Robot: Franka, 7 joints.
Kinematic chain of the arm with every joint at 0, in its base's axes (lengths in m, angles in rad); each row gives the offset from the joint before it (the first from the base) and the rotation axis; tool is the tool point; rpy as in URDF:
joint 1: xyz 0 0 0.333 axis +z
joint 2: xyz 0 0 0 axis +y
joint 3: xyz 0 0 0.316 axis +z
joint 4: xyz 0.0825 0 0 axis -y
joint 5: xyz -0.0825 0 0.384 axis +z
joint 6: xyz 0 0 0 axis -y
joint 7: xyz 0.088 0 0 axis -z
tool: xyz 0 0 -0.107 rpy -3.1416 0 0
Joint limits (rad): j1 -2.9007..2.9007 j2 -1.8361..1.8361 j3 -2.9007..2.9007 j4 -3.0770..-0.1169 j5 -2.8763..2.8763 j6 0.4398..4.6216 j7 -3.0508..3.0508
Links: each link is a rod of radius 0.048 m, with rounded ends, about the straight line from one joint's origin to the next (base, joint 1, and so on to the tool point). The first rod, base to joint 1, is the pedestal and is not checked.
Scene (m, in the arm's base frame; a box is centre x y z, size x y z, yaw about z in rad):
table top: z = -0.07
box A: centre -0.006 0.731 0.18 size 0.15 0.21 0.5 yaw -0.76
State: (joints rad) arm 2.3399 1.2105 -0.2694 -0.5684 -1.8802 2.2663 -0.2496
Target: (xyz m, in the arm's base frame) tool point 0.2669 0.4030 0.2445
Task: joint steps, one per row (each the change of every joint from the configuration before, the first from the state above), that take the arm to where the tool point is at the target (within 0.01 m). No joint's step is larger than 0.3 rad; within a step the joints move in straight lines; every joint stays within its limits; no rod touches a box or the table.
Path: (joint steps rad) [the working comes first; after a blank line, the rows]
Joints at the target: 2.3253 0.9864 -1.0804 -2.3139 -1.4248 1.6084 -0.2496
Straight joint move there: touches box A.

1: 0.1402 -0.2786 -0.1645 -0.1532 -0.0531 -0.1747 -0.0261
2: 0.1402 -0.2787 -0.1645 -0.1531 -0.0531 -0.1747 -0.0261
3: 0.1402 -0.2786 -0.1645 -0.1532 -0.0531 -0.1747 -0.0260
4: 0.1402 -0.2786 -0.1645 -0.1531 -0.0531 -0.1747 -0.0261
5: -0.2430 0.1741 -0.1055 -0.2454 -0.0507 0.1135 0.0334
6: -0.2431 0.1741 -0.1056 -0.2454 -0.0506 0.1135 0.0334
7: -0.2430 0.1741 -0.1055 -0.2454 -0.0507 0.1135 0.0335
8: -0.2431 0.1741 -0.1056 -0.2454 -0.0507 0.1134 0.0334
9: 0.1323 0.0647 0.0898 -0.0504 0.2902 -0.1376 -0.0098
10: 0.1322 0.0647 0.0897 -0.0505 0.2901 -0.1377 -0.0098
11: 0.1323 0.0646 0.0897 -0.0504 0.2902 -0.1377 -0.0098

